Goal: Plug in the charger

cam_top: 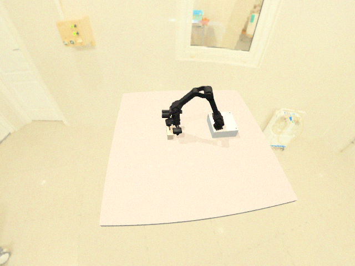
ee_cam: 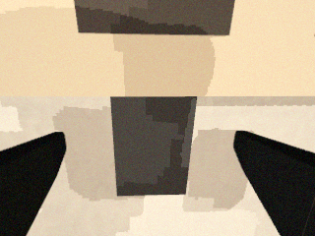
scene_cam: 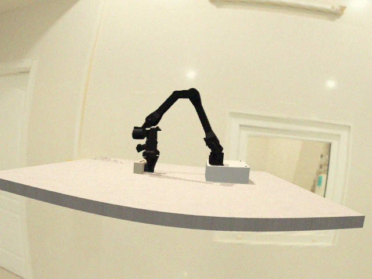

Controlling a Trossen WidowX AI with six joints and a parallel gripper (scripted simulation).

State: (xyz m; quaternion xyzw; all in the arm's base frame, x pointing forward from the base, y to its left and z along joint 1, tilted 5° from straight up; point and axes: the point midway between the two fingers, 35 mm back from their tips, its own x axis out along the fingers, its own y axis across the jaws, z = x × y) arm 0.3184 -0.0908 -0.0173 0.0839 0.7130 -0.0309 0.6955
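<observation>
My gripper tip is now 3 cm short of the dark grey charger and 1 cm below it.
</observation>
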